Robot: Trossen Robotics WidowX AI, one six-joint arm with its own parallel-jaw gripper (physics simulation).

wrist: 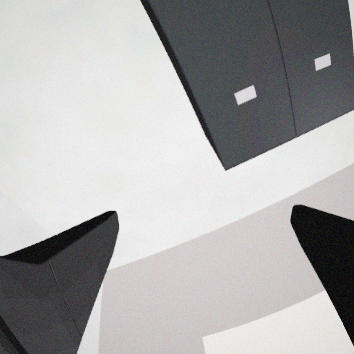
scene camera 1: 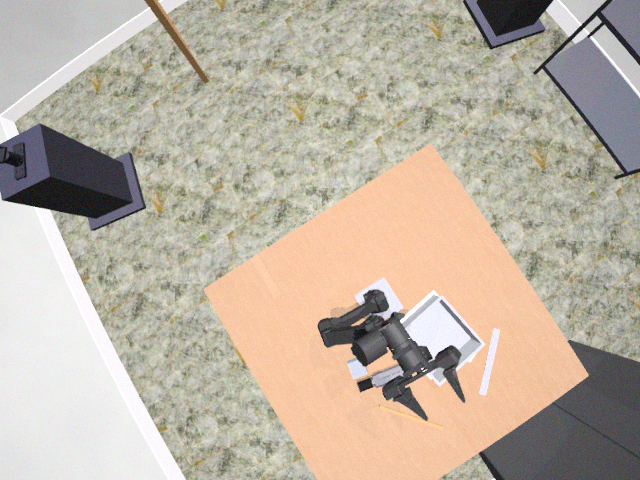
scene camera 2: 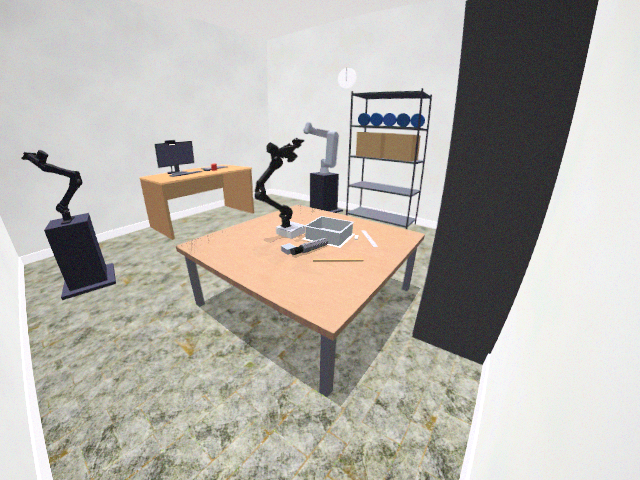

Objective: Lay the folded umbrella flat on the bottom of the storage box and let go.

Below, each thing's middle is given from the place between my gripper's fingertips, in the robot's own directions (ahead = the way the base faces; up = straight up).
I see my gripper 8 cm short of the storage box (scene camera 1: 436,324), 19 cm to the right of it and 60 cm above it.
